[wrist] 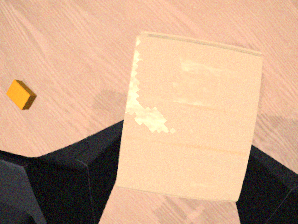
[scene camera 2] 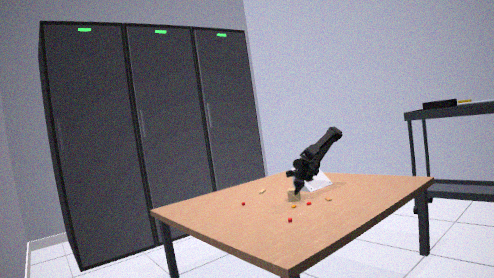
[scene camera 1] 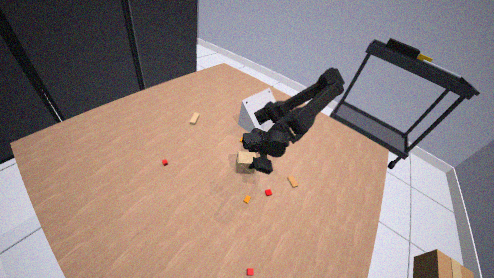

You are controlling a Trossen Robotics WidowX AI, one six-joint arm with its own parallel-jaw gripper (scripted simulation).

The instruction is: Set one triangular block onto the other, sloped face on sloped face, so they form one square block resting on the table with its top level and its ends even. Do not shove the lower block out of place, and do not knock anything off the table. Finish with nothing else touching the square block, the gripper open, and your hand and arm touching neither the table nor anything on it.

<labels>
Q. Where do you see a pale wooden triangular block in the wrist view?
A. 189,119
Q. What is my gripper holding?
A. A pale wooden triangular block.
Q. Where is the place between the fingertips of my gripper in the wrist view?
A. At 180,134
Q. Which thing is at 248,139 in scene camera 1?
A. My gripper.
</labels>
